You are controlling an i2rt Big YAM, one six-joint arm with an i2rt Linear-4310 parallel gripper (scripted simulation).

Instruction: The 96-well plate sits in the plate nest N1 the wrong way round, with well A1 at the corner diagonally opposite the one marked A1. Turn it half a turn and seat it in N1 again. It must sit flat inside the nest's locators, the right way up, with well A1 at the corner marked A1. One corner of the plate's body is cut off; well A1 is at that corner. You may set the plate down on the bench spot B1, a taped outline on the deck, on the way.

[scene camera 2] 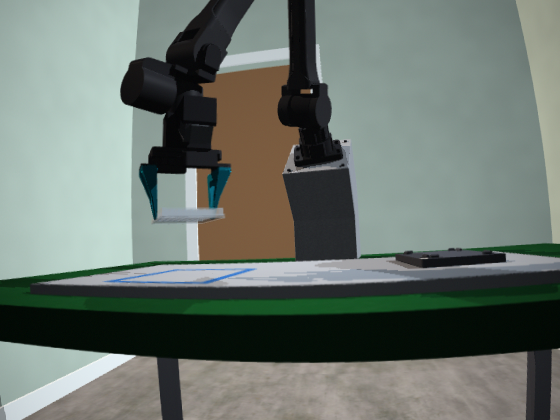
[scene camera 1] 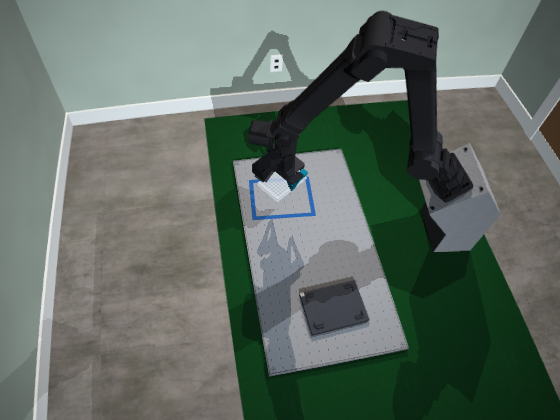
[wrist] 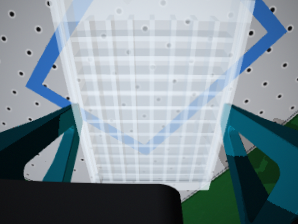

Labels:
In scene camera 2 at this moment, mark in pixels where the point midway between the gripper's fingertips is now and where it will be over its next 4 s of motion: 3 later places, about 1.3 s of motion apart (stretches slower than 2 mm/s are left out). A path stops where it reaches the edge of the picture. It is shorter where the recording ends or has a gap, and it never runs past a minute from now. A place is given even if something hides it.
The gripper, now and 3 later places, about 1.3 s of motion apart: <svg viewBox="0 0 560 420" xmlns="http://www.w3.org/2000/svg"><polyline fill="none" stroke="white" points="184,219 187,236 188,252 188,267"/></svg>

